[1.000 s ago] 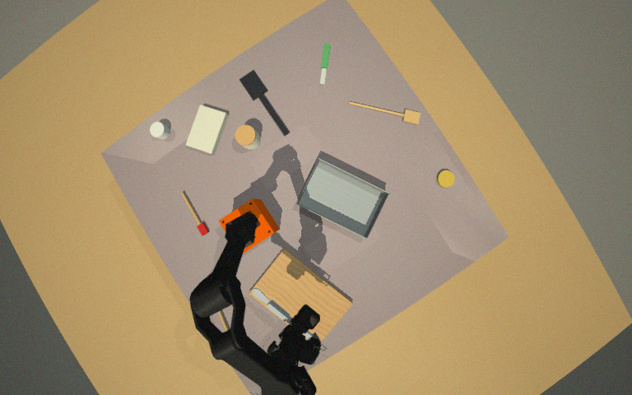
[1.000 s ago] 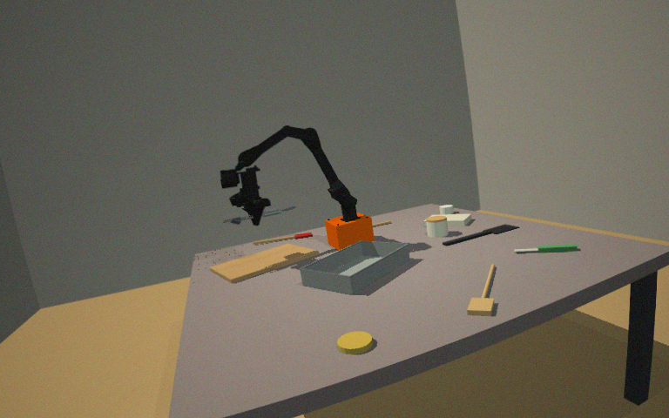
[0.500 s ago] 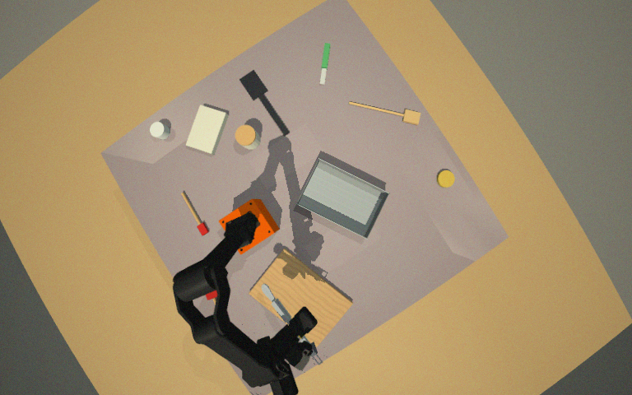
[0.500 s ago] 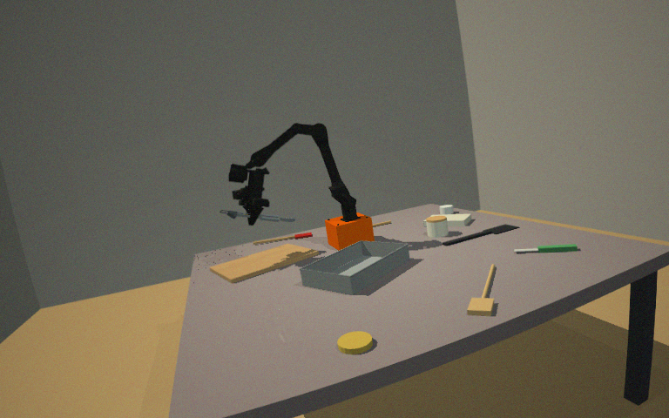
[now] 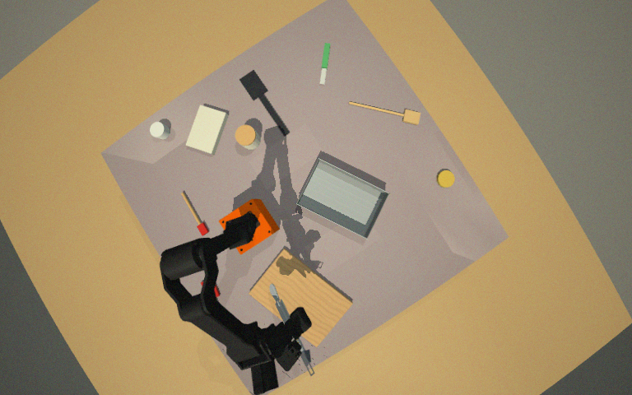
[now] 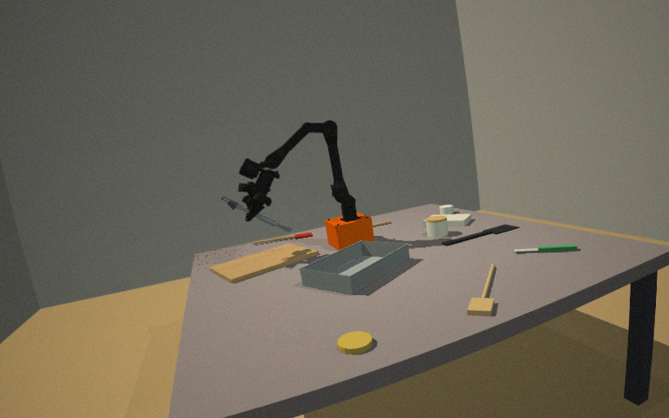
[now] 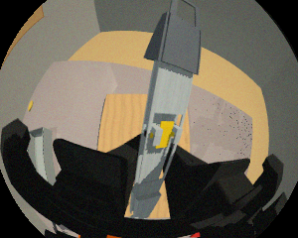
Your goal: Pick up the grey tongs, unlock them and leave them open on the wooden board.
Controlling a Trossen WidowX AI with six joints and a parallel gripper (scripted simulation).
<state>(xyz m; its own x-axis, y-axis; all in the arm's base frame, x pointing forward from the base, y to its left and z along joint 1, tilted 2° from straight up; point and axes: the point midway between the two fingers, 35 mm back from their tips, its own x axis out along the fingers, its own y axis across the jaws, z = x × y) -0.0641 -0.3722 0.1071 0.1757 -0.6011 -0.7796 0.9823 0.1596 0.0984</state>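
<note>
The wooden board lies 16 cm below my gripper tip, 3 cm to the left of it and 1 cm ahead of it. The rest, counted from my gripper tip: cork-lidded jar 68 cm to the left, 23 cm ahead, 14 cm below; then yellow disc 78 cm ahead, 16 cm below, 6 cm to the left; then grey roasting tin 39 cm ahead, 26 cm to the left, 15 cm below.
</note>
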